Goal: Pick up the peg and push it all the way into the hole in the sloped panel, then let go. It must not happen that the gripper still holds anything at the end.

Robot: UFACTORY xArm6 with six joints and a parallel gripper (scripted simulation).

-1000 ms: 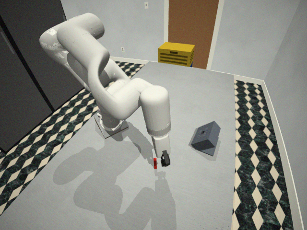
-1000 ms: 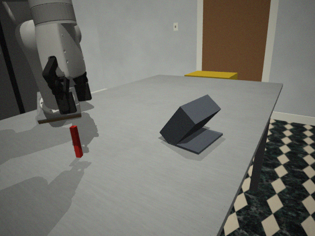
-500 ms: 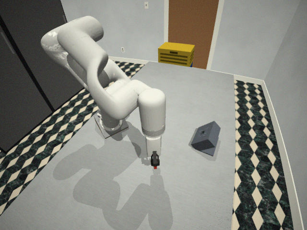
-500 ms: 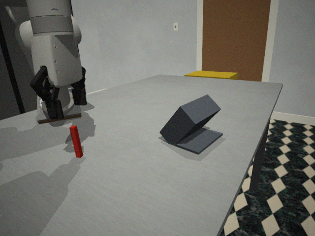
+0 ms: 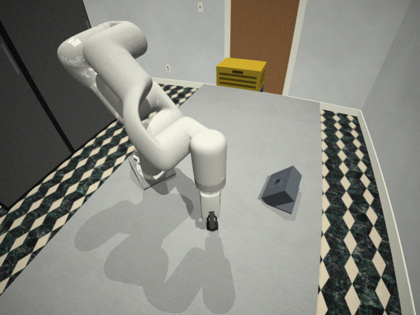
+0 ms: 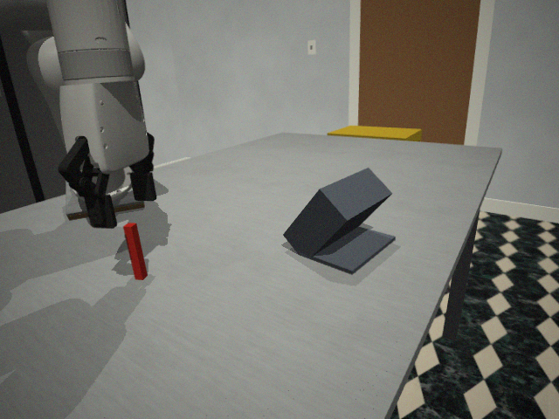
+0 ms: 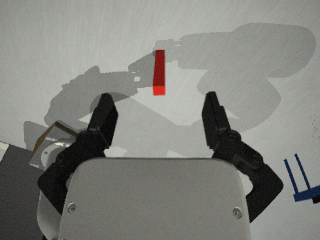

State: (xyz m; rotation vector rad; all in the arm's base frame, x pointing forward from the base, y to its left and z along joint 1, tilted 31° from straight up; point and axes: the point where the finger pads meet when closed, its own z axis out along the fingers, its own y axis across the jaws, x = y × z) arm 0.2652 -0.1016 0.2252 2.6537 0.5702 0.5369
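Now: hand 70 mm above the red peg. From my hand the other things lie so: grey base plate: 220 mm ahead, 210 mm to the left, 110 mm below.
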